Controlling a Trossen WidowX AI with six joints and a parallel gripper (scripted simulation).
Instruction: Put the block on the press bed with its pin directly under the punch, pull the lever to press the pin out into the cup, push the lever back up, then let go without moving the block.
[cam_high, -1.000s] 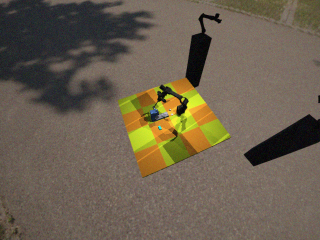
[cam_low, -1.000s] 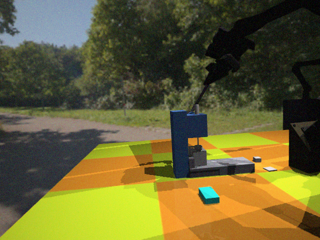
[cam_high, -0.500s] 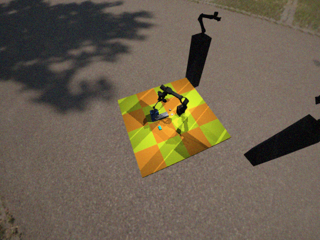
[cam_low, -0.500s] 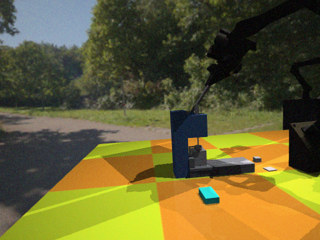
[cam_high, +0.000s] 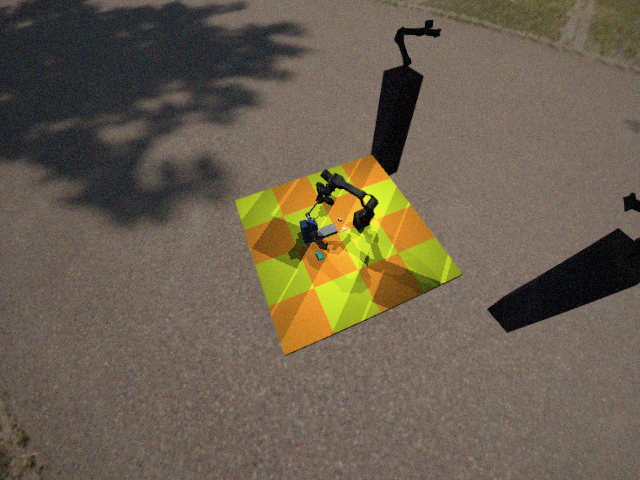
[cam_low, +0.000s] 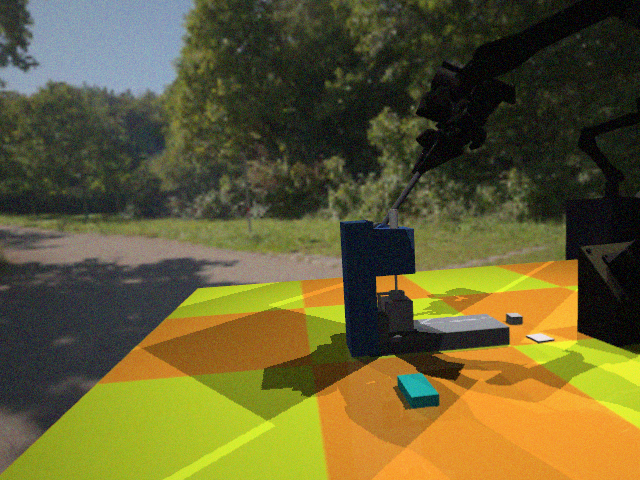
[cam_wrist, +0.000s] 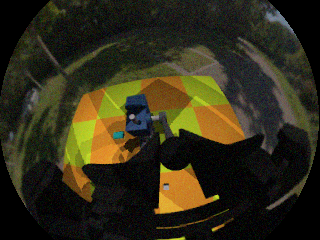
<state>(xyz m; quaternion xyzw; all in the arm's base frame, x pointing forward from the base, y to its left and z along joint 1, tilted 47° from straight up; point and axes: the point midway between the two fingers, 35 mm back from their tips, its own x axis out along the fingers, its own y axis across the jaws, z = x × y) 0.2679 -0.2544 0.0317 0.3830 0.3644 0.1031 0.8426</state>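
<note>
Right now the thin punch is 15 cm below my gripper tip, 7 cm to the left of it and 7 cm ahead of it. The rest, counted from my gripper tip: small grey cube (28 cm below, 17 cm behind, 3 cm to the left); lever (4 cm below, 3 cm ahead, 1 cm to the left); flat grey plate (29 cm below, 16 cm behind, 12 cm to the left).
</note>
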